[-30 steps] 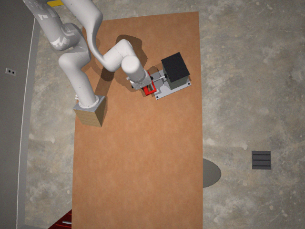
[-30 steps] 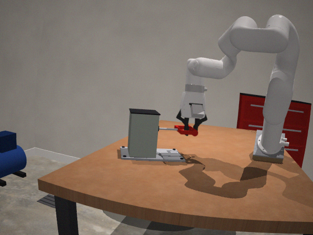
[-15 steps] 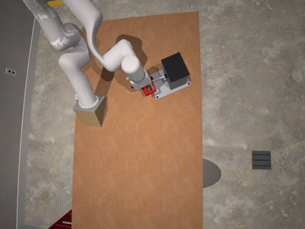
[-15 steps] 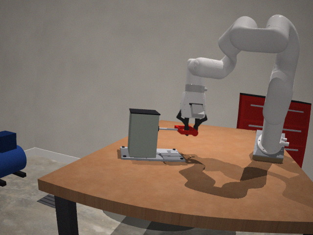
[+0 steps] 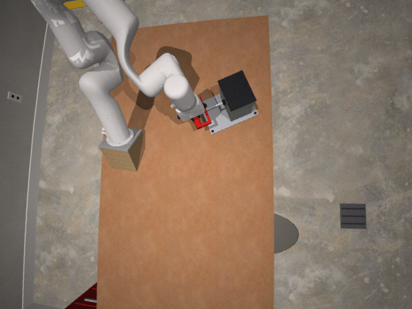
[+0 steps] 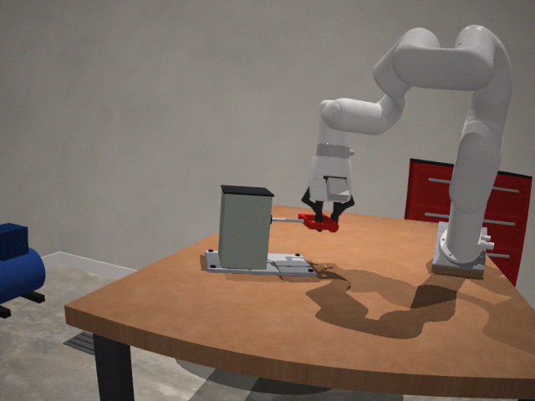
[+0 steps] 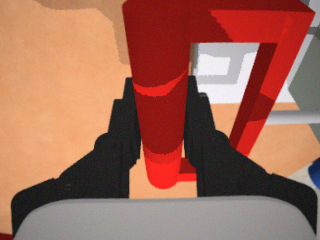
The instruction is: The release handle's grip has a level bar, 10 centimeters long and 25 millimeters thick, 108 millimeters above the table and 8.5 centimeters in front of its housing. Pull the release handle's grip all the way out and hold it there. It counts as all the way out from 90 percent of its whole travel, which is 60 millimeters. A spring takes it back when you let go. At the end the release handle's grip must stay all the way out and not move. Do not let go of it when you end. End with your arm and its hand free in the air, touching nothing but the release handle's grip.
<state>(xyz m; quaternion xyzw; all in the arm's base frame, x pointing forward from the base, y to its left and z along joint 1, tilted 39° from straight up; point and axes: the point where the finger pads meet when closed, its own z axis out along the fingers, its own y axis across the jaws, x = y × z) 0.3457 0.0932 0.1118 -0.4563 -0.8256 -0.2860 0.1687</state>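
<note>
Now: hand 50 mm short of the release handle grip and 30 mm to the right of it. From my hand the other things lie so: grey base plate (130 mm ahead, 80 mm to the left, 100 mm below).
</note>
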